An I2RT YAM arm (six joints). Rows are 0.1 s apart.
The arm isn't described. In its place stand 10 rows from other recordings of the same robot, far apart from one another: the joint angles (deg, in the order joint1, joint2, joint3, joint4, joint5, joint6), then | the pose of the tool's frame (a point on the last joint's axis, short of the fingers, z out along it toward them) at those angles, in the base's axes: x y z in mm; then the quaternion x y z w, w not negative.
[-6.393 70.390 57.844 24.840 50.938 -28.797] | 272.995 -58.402 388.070 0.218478 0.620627 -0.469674 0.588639
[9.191 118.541 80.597 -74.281 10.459 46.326] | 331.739 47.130 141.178 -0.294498 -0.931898 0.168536 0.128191
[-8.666 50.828 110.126 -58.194 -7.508 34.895] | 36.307 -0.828 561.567 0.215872 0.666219 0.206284 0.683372
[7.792 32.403 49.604 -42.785 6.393 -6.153] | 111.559 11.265 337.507 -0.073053 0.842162 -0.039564 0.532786
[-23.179 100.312 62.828 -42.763 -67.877 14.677] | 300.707 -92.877 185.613 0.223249 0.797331 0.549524 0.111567
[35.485 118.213 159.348 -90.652 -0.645 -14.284] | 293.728 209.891 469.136 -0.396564 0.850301 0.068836 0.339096
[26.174 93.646 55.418 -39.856 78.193 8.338] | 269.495 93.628 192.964 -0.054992 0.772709 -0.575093 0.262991
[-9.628 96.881 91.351 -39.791 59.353 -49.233] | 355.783 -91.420 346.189 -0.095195 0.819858 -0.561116 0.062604
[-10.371 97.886 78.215 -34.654 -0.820 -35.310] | 365.065 -66.293 260.003 -0.207675 0.928977 -0.112622 0.284937
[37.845 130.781 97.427 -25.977 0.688 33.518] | 384.023 297.821 134.552 -0.034820 0.963753 0.149544 0.218182
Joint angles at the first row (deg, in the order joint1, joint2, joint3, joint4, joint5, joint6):
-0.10 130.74 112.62 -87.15 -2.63 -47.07
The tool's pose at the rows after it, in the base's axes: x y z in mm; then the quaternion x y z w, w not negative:
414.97 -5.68 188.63 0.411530 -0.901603 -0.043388 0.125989
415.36 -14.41 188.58 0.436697 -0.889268 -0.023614 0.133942
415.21 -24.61 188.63 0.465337 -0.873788 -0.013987 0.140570
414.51 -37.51 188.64 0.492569 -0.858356 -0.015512 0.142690
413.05 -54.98 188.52 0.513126 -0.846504 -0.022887 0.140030
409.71 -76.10 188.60 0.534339 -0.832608 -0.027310 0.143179
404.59 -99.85 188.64 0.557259 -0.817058 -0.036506 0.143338
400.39 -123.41 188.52 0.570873 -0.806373 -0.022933 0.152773
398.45 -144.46 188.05 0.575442 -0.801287 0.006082 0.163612
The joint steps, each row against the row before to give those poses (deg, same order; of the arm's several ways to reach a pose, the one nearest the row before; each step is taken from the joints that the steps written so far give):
-0.54 0.00 0.00 0.04 4.26 -2.42
-0.94 0.00 0.00 0.30 3.08 -3.79
-1.23 0.00 0.00 0.16 2.12 -4.72
-1.70 0.00 0.00 0.13 0.87 -5.22
-2.41 0.00 0.00 0.26 0.09 -5.16
-2.86 0.00 0.00 0.00 0.92 -5.68
-3.30 0.00 0.00 0.00 0.48 -6.45
-3.04 0.00 0.02 1.14 2.80 -4.81
-2.51 0.00 0.00 2.54 3.63 -3.21

